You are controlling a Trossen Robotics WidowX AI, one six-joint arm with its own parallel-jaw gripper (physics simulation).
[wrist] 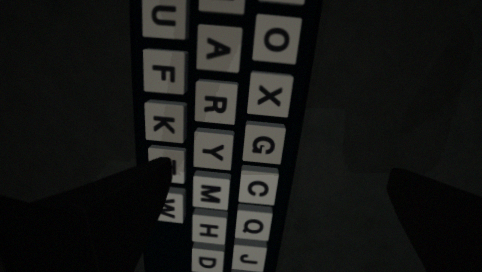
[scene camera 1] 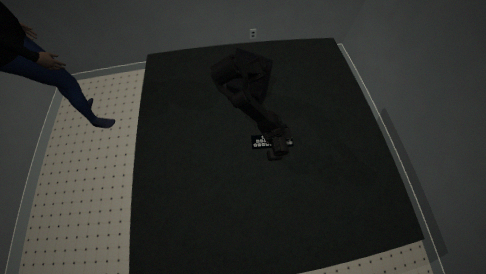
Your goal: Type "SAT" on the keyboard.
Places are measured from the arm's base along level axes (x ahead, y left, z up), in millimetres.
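Pixels of known places: gripper, fingertip midpoint: (wrist: 280,173) (scene camera 1: 268,145); arm's base, origin of the base link: (scene camera 1: 259,67).
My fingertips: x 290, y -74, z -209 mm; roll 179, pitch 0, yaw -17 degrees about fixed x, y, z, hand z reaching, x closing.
For each thing: its top centre in the pictures, then the offset to it from my fingertips. Level surfaces: height alone.
- black keyboard, middle of its top: (wrist: 214,116) (scene camera 1: 272,140) dx -18, dy +30, dz +2 mm
- T key, middle of its top: (wrist: 166,166) dx -44, dy +14, dz +0 mm
- W key, middle of its top: (wrist: 165,207) dx -51, dy -4, dz +2 mm
- dark surface, its level: dz -14 mm
The black keyboard (scene camera 1: 254,146) (wrist: 307,50) has rows of pale letter keys and lies on the dark surface under my arm, which hides part of it in the scene view. My gripper (scene camera 1: 278,149) (wrist: 280,173) is open, with its fingers wide apart and nothing between them. In the wrist view the left fingertip overlaps the T key (wrist: 179,173) and covers part of its letter; whether it touches is unclear. The W key (wrist: 175,206) is partly behind that finger. The right finger is beyond the keyboard's other long edge. The A key (wrist: 219,49) shows higher up. The S key does not show in the wrist view.
The arm's base (scene camera 1: 257,65) stands near the back of the dark surface (scene camera 1: 200,200). A person's blue-clad leg (scene camera 1: 75,97) reaches in at the left over the pale dotted floor (scene camera 1: 85,200). A wall outlet (scene camera 1: 253,33) is behind the surface.
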